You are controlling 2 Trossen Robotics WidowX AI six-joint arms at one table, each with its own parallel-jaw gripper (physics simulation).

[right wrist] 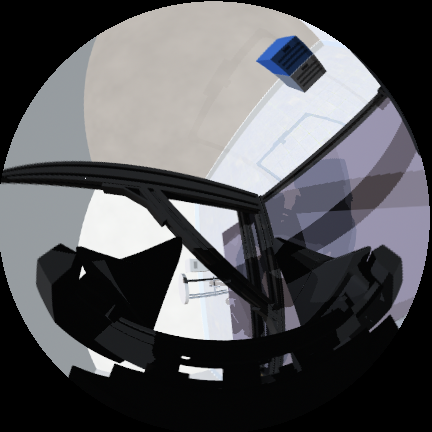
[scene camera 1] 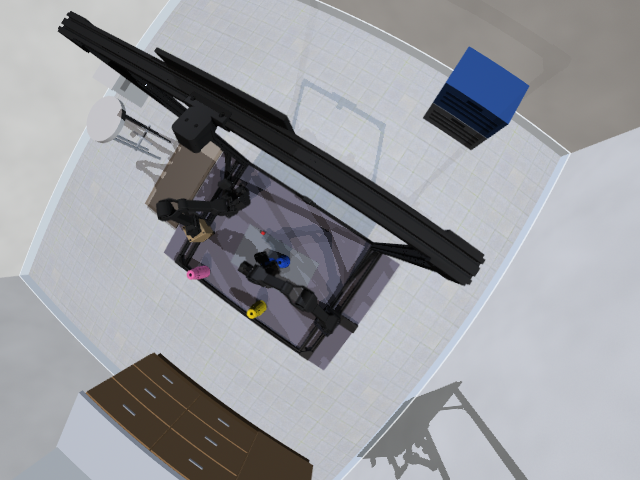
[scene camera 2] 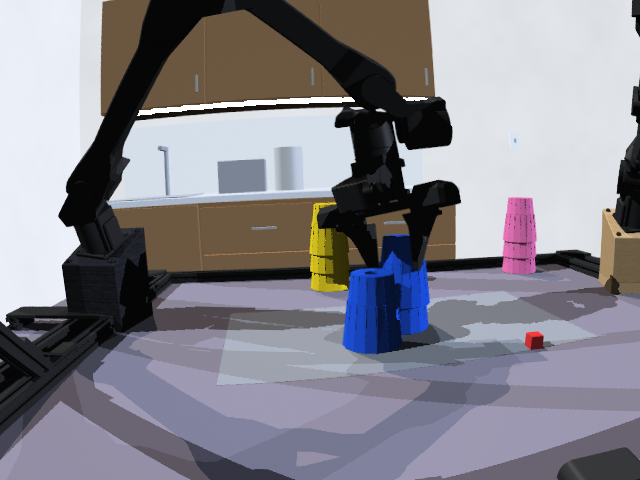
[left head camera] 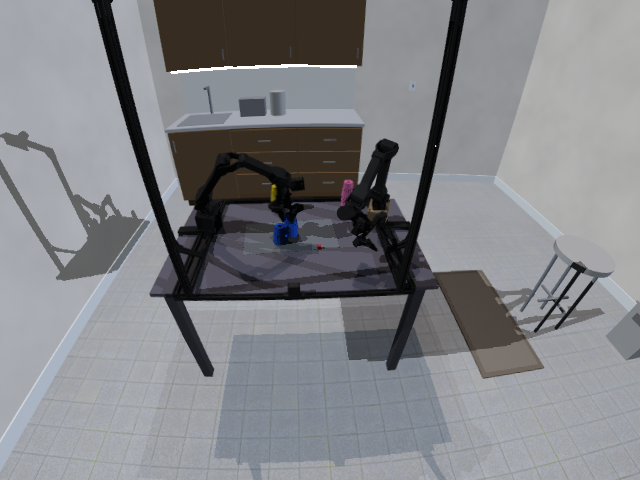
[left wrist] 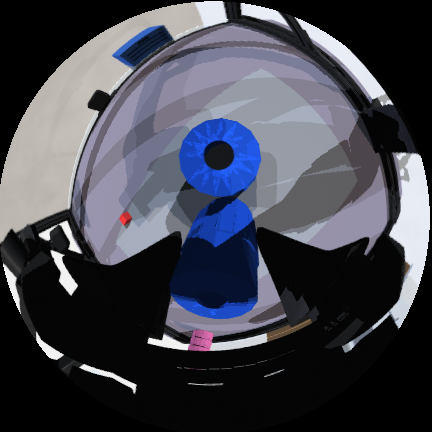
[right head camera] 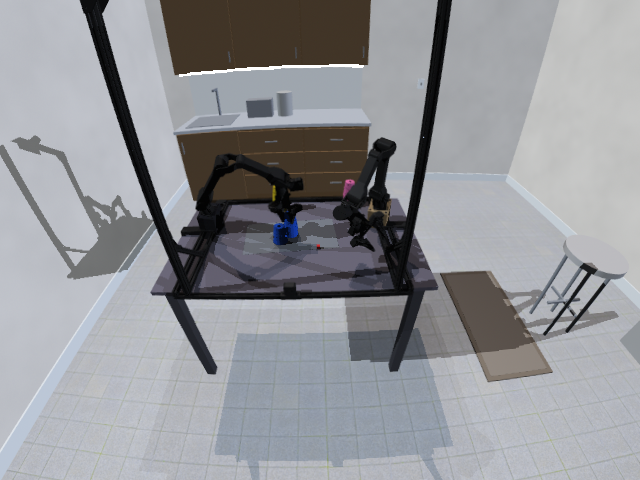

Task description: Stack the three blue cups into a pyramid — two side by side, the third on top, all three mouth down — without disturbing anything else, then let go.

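Where they show: left gripper, between the fingertips: point(scene camera 2: 396, 273) point(left head camera: 288, 223) point(left wrist: 219, 234) point(right head camera: 287, 223); right gripper, between the fingertips: point(right wrist: 228, 242) point(scene camera 1: 235, 178) point(left head camera: 383, 244) point(left wrist: 48, 238) point(right head camera: 380, 244); left arm's base, origin of its link: point(scene camera 1: 327, 323) point(scene camera 2: 103, 245) point(left head camera: 206, 209) point(right head camera: 208, 210); right arm's base, origin of its link: point(scene camera 1: 193, 230) point(scene camera 2: 634, 222) point(left head camera: 379, 205) point(right head camera: 379, 204).
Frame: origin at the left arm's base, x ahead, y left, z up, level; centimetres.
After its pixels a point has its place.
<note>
One blue cup point(left head camera: 279, 235) @(x 40.4, y -0.9, z -6.4 cm) point(right head camera: 279, 235) @(x 40.7, y -0.7, z -6.4 cm) point(scene camera 1: 282, 261) @(x 39.3, y 0.5, z -3.0 cm) point(scene camera 2: 372, 315) @(x 40.2, y -1.0, z -7.3 cm) point(left wrist: 192, 165) @(x 41.3, y 2.0, z -3.0 cm) stands mouth down on the mat. Right behind it, two nested blue cups point(left head camera: 293, 230) @(x 44.7, y 6.3, z -7.4 cm) point(right head camera: 292, 229) @(x 44.4, y 6.3, z -6.8 cm) point(scene camera 2: 412, 294) @(x 43.9, y 5.9, z -6.6 cm) point(left wrist: 225, 255) @(x 40.8, y 7.0, z -0.7 cm) stand mouth down. My left gripper point(left head camera: 288, 217) @(x 41.7, y 7.2, z -4.2 cm) point(right head camera: 287, 217) @(x 41.7, y 7.2, z -4.2 cm) point(scene camera 1: 267, 260) @(x 41.7, y 7.2, z -4.2 cm) point(scene camera 2: 397, 267) @(x 41.7, y 7.2, z -4.2 cm) point(left wrist: 219, 234) @(x 41.7, y 7.2, z -4.2 cm) reaches down over the nested pair. Its fingers lie close against both sides of the upper cup, seemingly shut on it. My right gripper point(left head camera: 366, 243) point(right head camera: 363, 242) point(right wrist: 228, 242) @(x 88.4, y -5.5, z 3.0 cm) is open and empty, above the table's right side in the head views.
A yellow cup stack point(left head camera: 273, 193) @(x 25.8, y 25.9, z 0.0 cm) point(scene camera 1: 256, 309) @(x 26.8, y 26.1, z 1.2 cm) point(scene camera 2: 324, 253) @(x 26.6, y 25.3, z -5.0 cm) and a pink cup stack point(left head camera: 346, 192) @(x 62.6, y 42.6, z -1.8 cm) point(scene camera 1: 198, 272) @(x 61.9, y 43.1, z -0.5 cm) point(scene camera 2: 519, 235) @(x 62.1, y 42.4, z -3.9 cm) stand at the table's back. A small red cube point(left head camera: 318, 246) @(x 58.9, y 1.6, z -10.3 cm) point(scene camera 2: 534, 340) @(x 59.0, y 1.3, z -10.6 cm) point(left wrist: 125, 218) @(x 58.3, y 2.4, z -10.3 cm) lies near the edge of the pale mat point(scene camera 2: 258, 356) @(x 27.7, y -5.1, z -11.7 cm).
</note>
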